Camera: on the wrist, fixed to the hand. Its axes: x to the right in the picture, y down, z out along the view.
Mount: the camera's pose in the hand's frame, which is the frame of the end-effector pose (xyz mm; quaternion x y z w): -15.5 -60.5 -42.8 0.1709 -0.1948 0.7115 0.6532
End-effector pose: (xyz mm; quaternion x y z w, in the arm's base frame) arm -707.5 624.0 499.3 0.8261 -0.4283 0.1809 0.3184
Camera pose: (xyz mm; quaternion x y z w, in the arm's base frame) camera -667.6 688.4 499.3 -0.3245 0.8986 -0.2570 0.1453
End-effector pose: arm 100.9 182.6 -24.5 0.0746 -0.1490 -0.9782 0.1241
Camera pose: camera 110.2 231.0 -82.0 -0.2266 -0.3417 -0.5397 0.7352
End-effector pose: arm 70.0 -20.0 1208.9 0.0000 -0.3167 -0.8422 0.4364
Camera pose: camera 47.0 -6.1 1138.1 -0.3148 -0.4358 -0.1855 0.8225
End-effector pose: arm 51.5 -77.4 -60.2 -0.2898 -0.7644 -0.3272 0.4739
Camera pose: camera 34.8 -150.0 -73.6 -0.7159 -0.4414 0.3105 0.4430
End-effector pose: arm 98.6 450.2 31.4 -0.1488 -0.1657 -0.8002 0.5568
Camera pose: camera 44.6 464.5 -19.7 -0.2758 -0.2476 -0.0692 0.9262
